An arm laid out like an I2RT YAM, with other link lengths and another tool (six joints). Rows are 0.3 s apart.
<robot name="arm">
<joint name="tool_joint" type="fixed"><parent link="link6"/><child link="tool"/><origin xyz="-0.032 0.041 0.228" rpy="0.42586 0 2.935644"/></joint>
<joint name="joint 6" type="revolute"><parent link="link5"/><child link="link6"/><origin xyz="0.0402 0 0.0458" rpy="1.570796 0 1.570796"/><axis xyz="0 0 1"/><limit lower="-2.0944" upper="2.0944"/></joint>
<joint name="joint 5" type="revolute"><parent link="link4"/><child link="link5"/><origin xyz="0.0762 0.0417 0.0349" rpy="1.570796 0 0"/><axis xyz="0 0 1"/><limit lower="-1.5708" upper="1.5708"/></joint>
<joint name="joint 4" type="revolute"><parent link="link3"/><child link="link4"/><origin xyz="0.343 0.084 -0.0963" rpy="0 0 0"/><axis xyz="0 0 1"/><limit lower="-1.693" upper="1.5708"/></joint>
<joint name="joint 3" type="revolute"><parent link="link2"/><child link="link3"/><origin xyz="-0.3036 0 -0.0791" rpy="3.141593 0 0"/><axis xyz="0 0 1"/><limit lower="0" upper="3.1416"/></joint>
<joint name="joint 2" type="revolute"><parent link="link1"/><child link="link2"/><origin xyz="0.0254 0.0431 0.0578" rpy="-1.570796 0 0"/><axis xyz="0 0 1"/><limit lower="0" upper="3.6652"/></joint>
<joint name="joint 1" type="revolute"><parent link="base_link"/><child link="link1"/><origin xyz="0 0 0.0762" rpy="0 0 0"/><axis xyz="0 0 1"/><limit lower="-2.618" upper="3.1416"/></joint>
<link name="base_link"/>
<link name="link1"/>
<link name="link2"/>
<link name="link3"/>
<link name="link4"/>
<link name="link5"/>
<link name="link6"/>
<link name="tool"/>
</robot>
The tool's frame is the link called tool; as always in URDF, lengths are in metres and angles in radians.
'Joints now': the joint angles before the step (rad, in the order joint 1, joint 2, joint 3, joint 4, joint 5, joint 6). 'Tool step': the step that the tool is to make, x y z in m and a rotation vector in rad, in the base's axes. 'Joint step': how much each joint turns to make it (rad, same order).
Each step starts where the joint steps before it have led.
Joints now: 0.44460, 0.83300, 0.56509, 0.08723, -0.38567, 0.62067
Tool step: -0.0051, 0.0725, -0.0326, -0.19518, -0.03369, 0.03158
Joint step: 0.25616, 0.22557, 0.15385, -0.03935, 0.26058, -0.12904
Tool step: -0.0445, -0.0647, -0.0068, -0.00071, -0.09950, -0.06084
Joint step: 0.00034, -0.39150, -0.24820, -0.07179, 0.07556, -0.04727
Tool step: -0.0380, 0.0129, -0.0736, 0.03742, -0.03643, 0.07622
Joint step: 0.07515, -0.07544, -0.28143, 0.25825, -0.00168, 0.00287
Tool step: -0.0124, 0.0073, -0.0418, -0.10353, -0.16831, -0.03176
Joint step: 0.18119, 0.10319, -0.11108, 0.25575, 0.23929, -0.16239
